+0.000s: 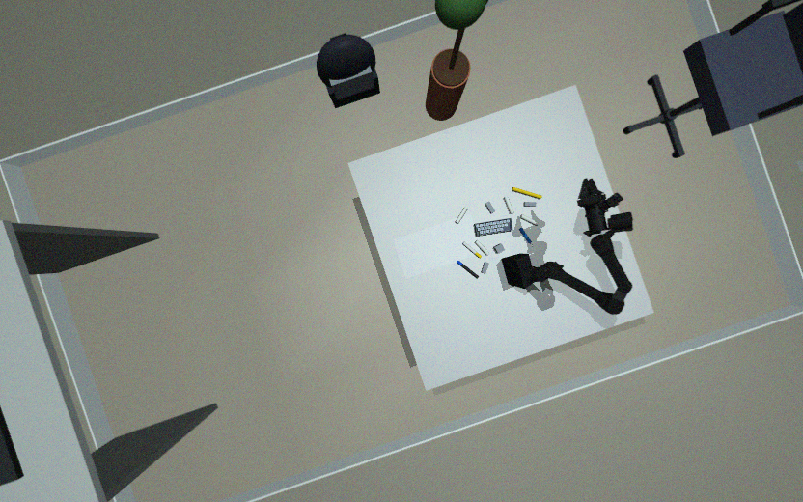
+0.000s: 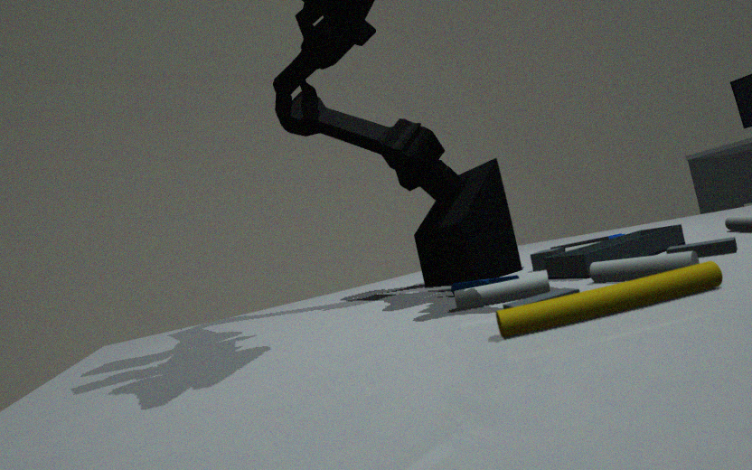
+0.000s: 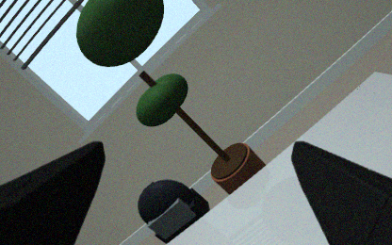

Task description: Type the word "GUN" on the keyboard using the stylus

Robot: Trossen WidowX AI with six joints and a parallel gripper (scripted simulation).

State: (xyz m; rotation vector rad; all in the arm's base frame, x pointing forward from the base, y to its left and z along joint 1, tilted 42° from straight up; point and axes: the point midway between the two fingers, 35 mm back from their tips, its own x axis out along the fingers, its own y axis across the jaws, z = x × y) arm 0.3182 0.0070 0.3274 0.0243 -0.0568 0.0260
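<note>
Now: gripper tip 39 cm above the blue stylus, 21 cm past it and 9 cm to the right of it. Also, from my gripper tip: grey block: 39 cm below, 25 cm to the left, 1 cm ahead; then yellow cylinder: 39 cm below, 4 cm to the left, 4 cm ahead; then yellow-tipped pen: 39 cm to the left, 39 cm below, 19 cm behind.
</note>
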